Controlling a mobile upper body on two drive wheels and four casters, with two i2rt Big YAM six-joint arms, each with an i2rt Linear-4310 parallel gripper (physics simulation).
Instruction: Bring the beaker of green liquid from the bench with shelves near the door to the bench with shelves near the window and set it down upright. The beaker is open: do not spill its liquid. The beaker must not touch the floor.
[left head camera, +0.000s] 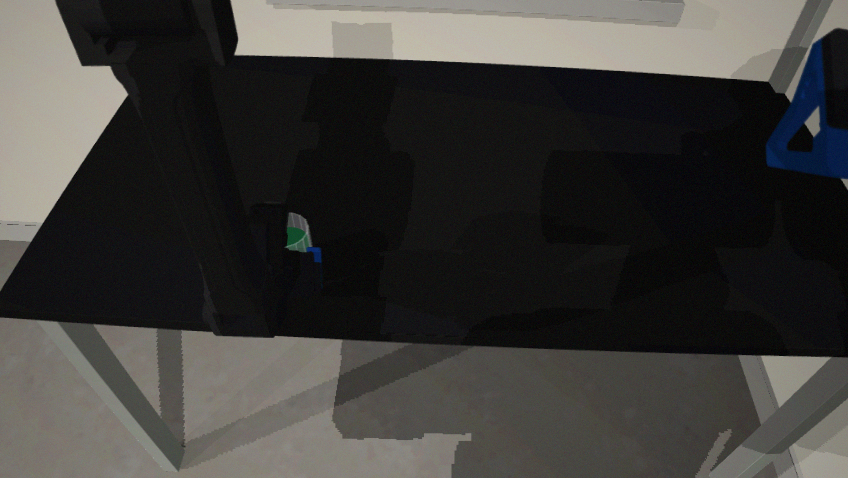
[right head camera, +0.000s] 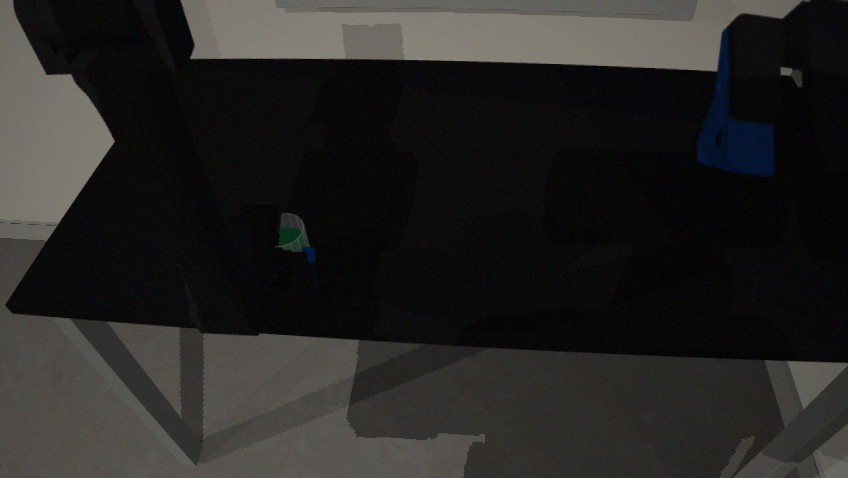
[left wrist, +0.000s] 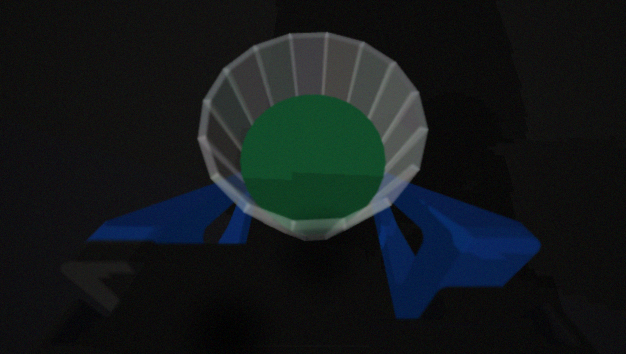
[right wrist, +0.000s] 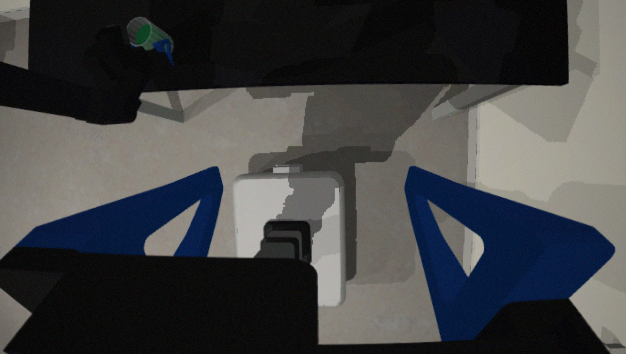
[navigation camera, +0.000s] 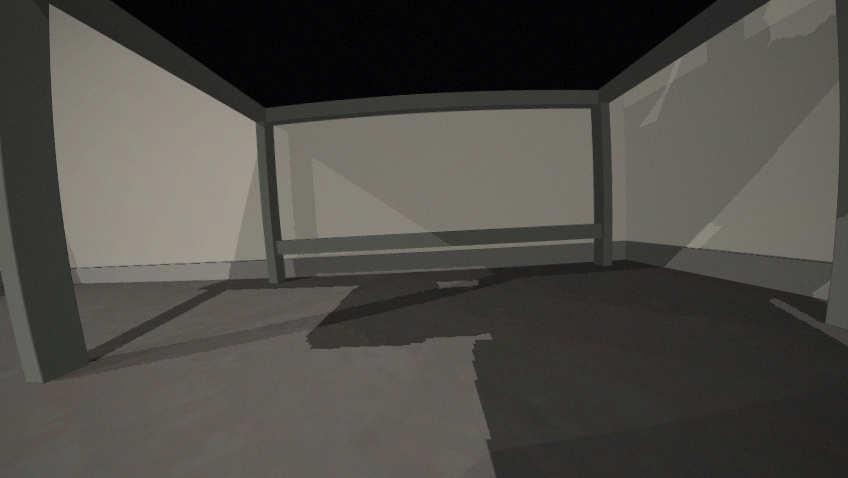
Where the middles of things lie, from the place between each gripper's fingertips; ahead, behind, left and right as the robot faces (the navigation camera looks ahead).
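Beaker of green liquid (right head camera: 293, 236): 2 cm above my left hand.
My right gripper: 48 cm above the beaker of green liquid, 34 cm short of it, 45 cm to the right of it.
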